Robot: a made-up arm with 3 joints. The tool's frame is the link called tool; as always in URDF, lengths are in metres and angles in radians.
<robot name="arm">
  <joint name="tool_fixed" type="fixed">
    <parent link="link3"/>
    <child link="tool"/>
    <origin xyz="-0.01 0.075 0.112" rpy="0 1.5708 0"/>
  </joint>
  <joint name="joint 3" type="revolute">
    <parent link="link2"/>
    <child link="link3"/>
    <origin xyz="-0.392 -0.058 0.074" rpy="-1.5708 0 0"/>
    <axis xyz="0 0 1"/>
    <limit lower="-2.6" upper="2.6"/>
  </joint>
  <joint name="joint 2" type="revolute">
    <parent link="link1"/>
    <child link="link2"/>
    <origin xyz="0.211 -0.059 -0.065" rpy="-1.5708 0 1.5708"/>
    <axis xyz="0 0 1"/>
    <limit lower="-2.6" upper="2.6"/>
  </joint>
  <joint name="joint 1" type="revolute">
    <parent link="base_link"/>
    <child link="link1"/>
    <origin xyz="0 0 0.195" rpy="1.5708 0 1.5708"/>
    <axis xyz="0 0 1"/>
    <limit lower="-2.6" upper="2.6"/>
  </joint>
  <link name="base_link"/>
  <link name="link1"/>
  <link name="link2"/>
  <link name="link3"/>
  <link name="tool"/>
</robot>
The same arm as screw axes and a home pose.
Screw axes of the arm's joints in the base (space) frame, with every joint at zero. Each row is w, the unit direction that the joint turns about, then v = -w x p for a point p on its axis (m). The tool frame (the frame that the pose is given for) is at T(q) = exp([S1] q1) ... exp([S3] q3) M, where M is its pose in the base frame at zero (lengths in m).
S1: w 1 0 0 v 0.0000 0.1950 0.0000
S2: w 0 -1 0 v 0.1360 0.0000 0.0650
S3: w -1 0 0 v 0.0000 0.2560 0.1370
M: xyz -0.1190 0.2120 -0.2660 (m) quaternion w x y z 1 0.000002 0.000004 -0.000002
Joint limits (rad, base to tool): -2.6000..2.6000 -2.6000..2.6000 -2.6000..2.6000

